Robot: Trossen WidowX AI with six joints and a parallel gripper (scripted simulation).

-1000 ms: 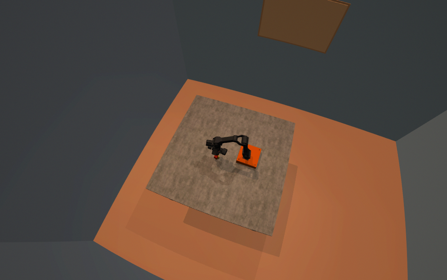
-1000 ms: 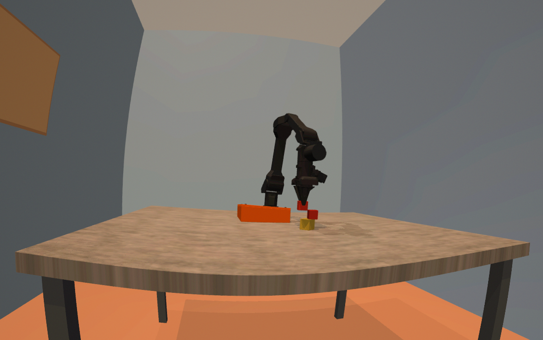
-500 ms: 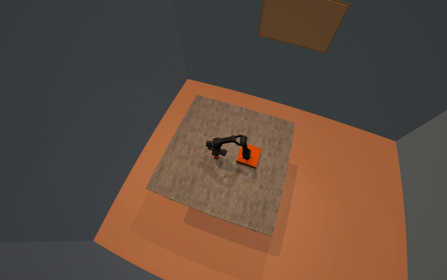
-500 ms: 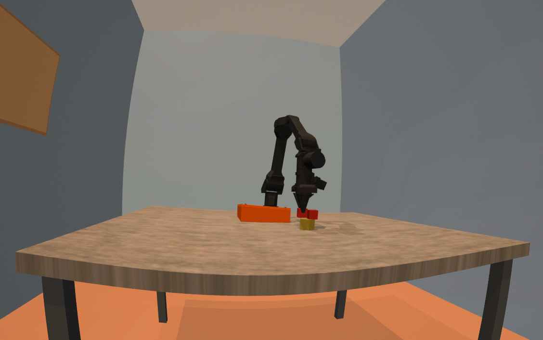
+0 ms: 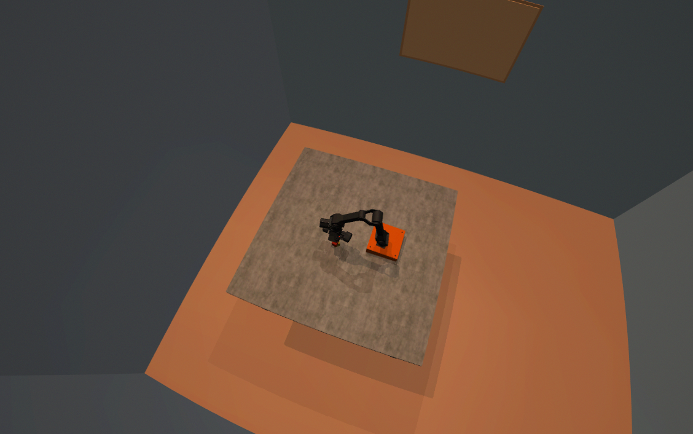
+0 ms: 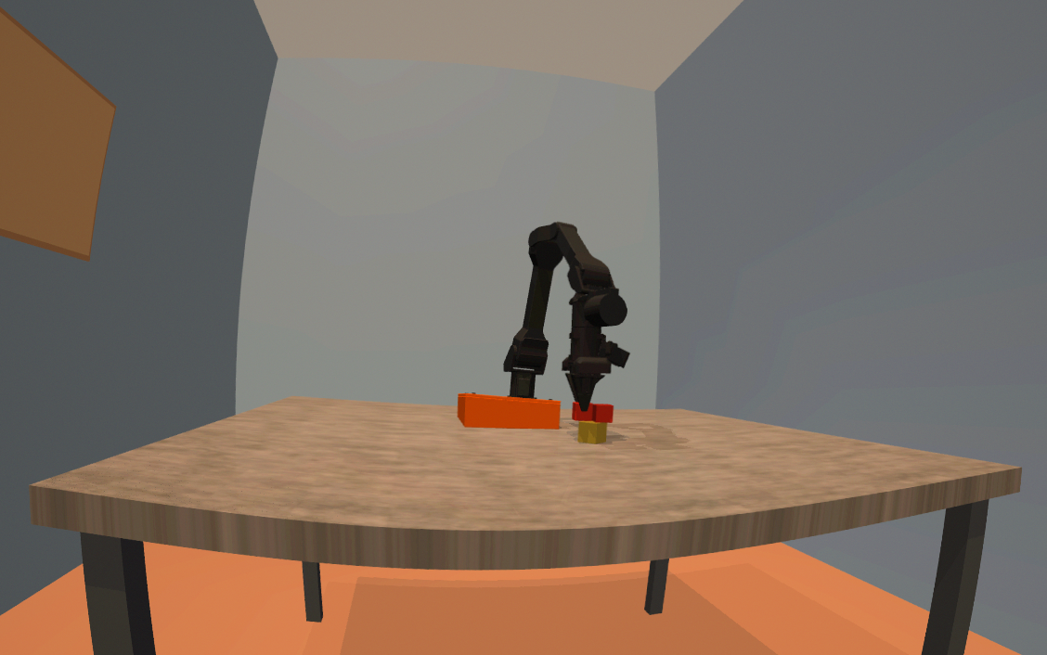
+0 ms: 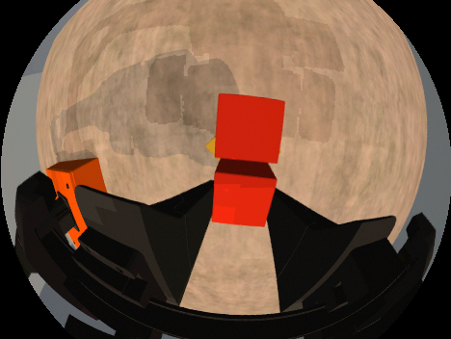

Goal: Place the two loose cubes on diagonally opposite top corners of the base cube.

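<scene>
Now: the yellow cube 20 mm to the left of my gripper tip and 40 mm below it.
</scene>
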